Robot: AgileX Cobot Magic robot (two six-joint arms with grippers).
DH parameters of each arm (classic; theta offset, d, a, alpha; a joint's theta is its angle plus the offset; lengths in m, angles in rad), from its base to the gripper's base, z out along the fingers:
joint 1: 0 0.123 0 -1.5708
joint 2: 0.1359 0 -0.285 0
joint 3: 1.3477 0 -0.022 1.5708
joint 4: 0 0.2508 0 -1.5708
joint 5: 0 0 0.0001 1.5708
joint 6: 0 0.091 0 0
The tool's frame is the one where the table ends.
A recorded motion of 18 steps. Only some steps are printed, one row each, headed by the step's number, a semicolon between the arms.
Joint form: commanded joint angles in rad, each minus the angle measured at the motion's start. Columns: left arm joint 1, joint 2, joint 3, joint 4, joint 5, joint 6; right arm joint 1, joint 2, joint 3, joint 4, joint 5, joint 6.
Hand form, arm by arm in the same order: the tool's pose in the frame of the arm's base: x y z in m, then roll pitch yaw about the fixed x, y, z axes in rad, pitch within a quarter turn. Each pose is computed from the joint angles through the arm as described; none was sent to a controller.
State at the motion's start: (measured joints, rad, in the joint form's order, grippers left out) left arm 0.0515 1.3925 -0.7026 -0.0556 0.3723 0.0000; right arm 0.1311 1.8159 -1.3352 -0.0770 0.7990 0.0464
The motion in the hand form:
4: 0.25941 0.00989 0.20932 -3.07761 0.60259 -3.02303; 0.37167 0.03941 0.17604 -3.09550 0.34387 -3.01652
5: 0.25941 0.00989 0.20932 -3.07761 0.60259 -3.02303; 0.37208 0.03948 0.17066 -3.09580 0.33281 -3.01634
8: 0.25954 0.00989 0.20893 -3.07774 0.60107 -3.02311; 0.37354 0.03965 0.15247 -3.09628 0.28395 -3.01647
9: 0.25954 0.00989 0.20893 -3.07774 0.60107 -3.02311; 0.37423 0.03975 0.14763 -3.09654 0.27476 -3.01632
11: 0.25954 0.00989 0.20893 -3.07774 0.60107 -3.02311; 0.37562 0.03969 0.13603 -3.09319 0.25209 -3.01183
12: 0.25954 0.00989 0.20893 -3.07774 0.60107 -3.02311; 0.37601 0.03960 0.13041 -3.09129 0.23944 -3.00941
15: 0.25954 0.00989 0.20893 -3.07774 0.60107 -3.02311; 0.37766 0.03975 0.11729 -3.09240 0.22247 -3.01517
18: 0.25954 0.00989 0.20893 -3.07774 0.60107 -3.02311; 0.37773 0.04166 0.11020 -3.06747 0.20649 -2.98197
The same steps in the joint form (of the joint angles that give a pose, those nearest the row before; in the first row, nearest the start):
4: -0.0054 0.0023 -0.0044 -0.0083 -0.0066 0.0000; -0.0150 0.0590 0.1282 0.0055 -0.1519 0.0023
5: -0.0054 0.0023 -0.0044 -0.0083 -0.0066 0.0000; -0.0150 0.0717 0.1313 0.0055 -0.1567 0.0023
8: -0.0054 0.0038 -0.0044 -0.0083 -0.0065 0.0000; -0.0150 0.1191 0.1331 0.0055 -0.1569 0.0022
9: -0.0054 0.0038 -0.0044 -0.0083 -0.0065 0.0000; -0.0150 0.1322 0.1331 0.0055 -0.1609 0.0023
11: -0.0054 0.0038 -0.0044 -0.0083 -0.0065 0.0000; -0.0150 0.1636 0.1331 0.0005 -0.1696 0.0023
12: -0.0054 0.0038 -0.0044 -0.0083 -0.0065 0.0000; -0.0150 0.1786 0.1331 -0.0023 -0.1721 0.0022
15: -0.0054 0.0038 -0.0044 -0.0083 -0.0065 0.0000; -0.0150 0.2142 0.1331 -0.0051 -0.1904 0.0110
18: -0.0054 0.0038 -0.0044 -0.0083 -0.0065 0.0000; -0.0052 0.2334 0.1331 -0.0412 -0.1937 0.0180

